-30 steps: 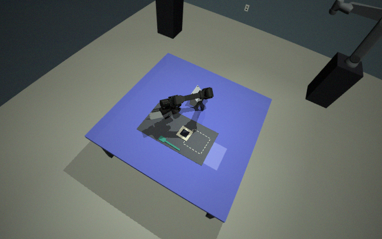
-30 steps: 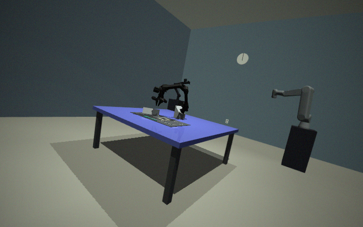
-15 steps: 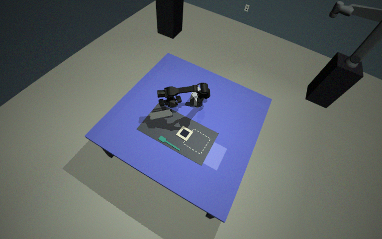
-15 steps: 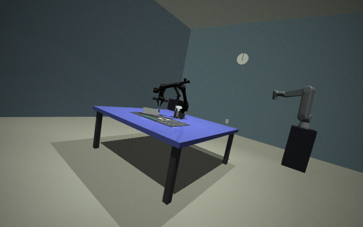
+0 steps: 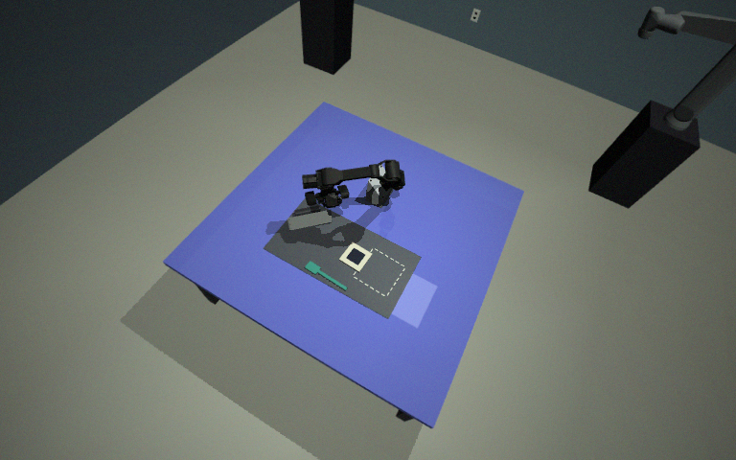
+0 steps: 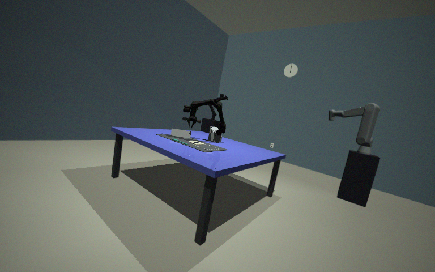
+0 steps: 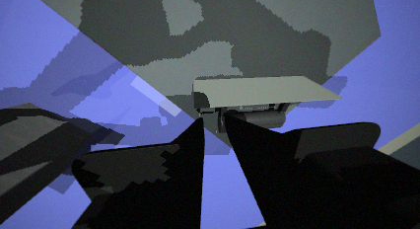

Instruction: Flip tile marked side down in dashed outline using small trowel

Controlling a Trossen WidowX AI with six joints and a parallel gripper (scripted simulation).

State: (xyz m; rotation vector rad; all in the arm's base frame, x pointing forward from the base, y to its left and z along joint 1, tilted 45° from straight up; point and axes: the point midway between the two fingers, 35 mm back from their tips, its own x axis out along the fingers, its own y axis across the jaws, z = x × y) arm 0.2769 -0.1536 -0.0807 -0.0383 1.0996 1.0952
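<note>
Now: the dark mat 120 mm ahead of my gripper tip, 160 mm to the left of it and 130 mm below it. From my gripper tip the other things lie so: green trowel: 260 mm ahead, 130 mm to the left, 100 mm below; cream tile: 110 mm ahead, 220 mm to the left, 100 mm below.
</note>
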